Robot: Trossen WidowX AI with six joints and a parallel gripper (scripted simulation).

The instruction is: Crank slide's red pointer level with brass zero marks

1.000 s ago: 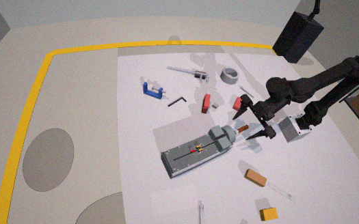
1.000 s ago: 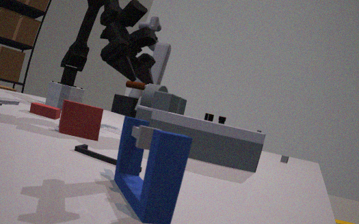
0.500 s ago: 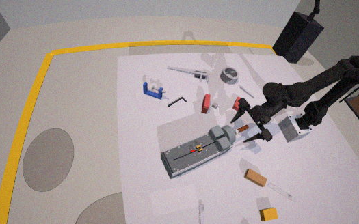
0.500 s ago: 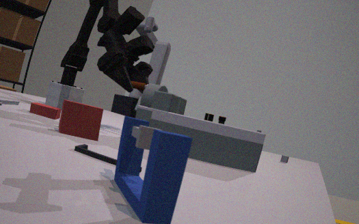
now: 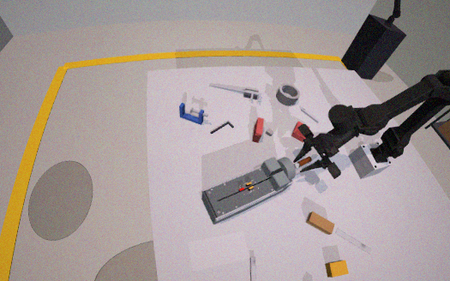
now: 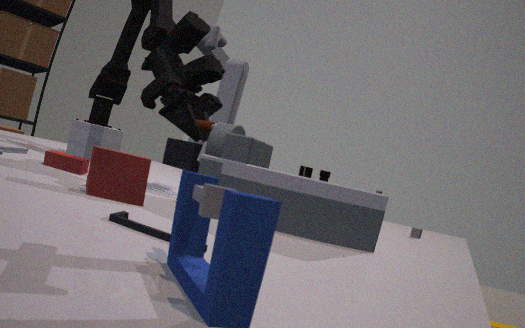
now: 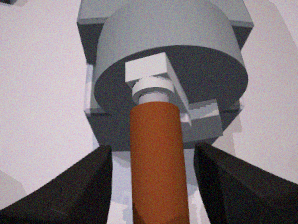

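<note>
Now: gripper tip 2 cm below the crank handle, 2 cm past it and 1 cm to the left of it. From my gripper tip the other things lie so: tan block (17 cm to the left, 8 cm below, 8 cm behind); red pointer (18 cm ahead, 6 cm to the left, 1 cm below); black hex key (23 cm to the right, 19 cm ahead, 9 cm below).
</note>
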